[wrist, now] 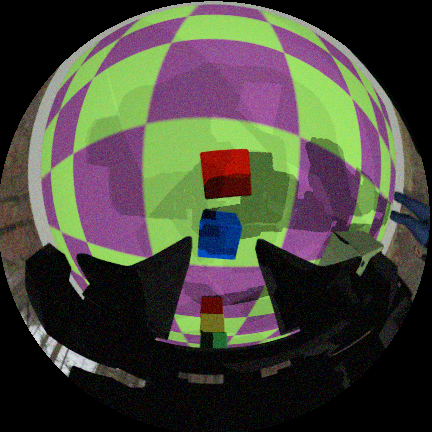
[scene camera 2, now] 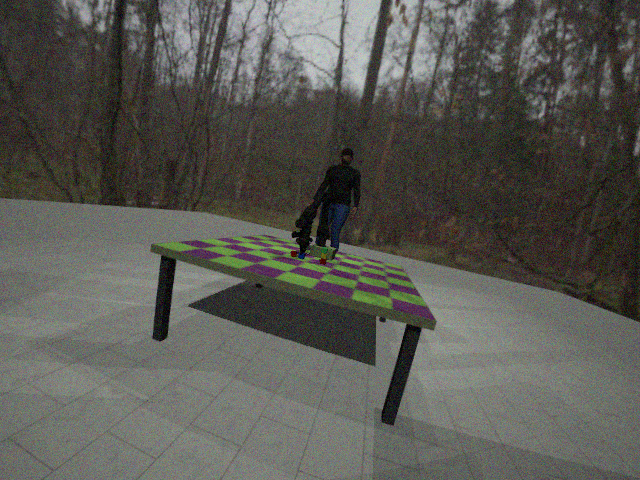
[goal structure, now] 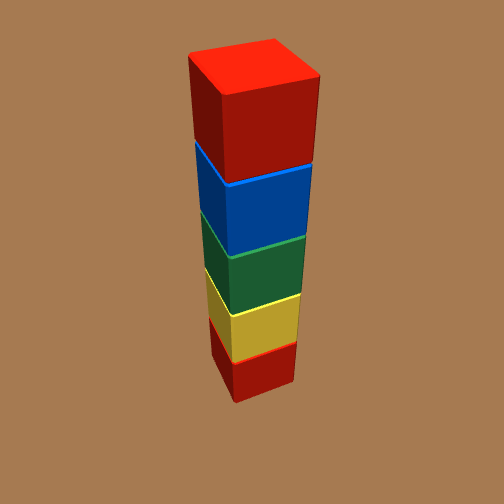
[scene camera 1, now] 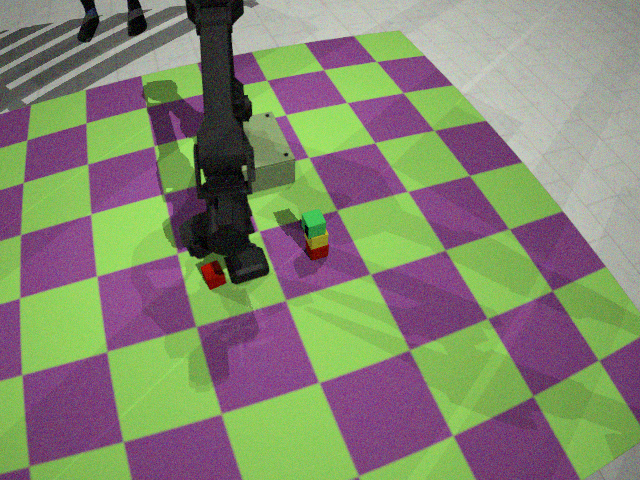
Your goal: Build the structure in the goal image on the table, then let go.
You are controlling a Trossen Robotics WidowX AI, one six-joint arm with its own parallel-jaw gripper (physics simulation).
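Frame: origin at the arm's base, x down, y back, z left, level; centimetres.
Seen in the pictures: gripper, fingertip midpoint: (wrist: 224, 242) (scene camera 2: 302, 253); arm's base, origin of the base link: (wrist: 365, 272) (scene camera 2: 321, 245).
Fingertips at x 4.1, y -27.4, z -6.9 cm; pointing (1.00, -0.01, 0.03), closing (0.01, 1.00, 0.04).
Note:
Pixels of each thing's top centre, then the offset from my fingertips to it. Level surfaces: height alone.
- loose red cube, middle of its top: (wrist: 226, 173) (scene camera 1: 212, 269) (scene camera 2: 294, 251) dx -0.1, dy -0.1, dz -5.4 cm
- checkered table, its level: dx +3.2 cm
- blue cube, middle of its top: (wrist: 218, 243) (scene camera 2: 302, 253) dx -0.1, dy -0.5, dz +0.0 cm
- yellow cube, middle of its top: (wrist: 211, 335) (scene camera 1: 316, 229) dx -3.4, dy -1.1, dz +14.0 cm
- green cube, middle of its top: (wrist: 212, 355) (scene camera 1: 314, 217) dx -6.7, dy -0.9, dz +13.5 cm
A loose red cube (scene camera 1: 212, 275) (scene camera 2: 293, 253) (wrist: 225, 172) lies on the checkered table (scene camera 1: 268, 434) (scene camera 2: 248, 262). A blue cube (scene camera 2: 301, 256) (wrist: 219, 235) lies close beside it, apart from it; in scene camera 1 the arm hides the blue cube. A three-cube stack stands upright to the right in scene camera 1: a red cube (scene camera 1: 317, 252) (scene camera 2: 322, 261) (wrist: 212, 305) at the bottom, a yellow cube (scene camera 1: 317, 239) (wrist: 212, 322) in the middle, a green cube (scene camera 1: 313, 223) (wrist: 219, 340) on top. My gripper (scene camera 1: 247, 271) (wrist: 224, 242) is open and empty, low at the blue cube, which shows between its fingertips in the wrist view.
A grey-green base box (scene camera 1: 271, 147) (wrist: 350, 245) stands on the table behind the stack in scene camera 1. A person (scene camera 2: 343, 183) stands beyond the table's far side. The arm's dark shadows fall around the loose cubes.

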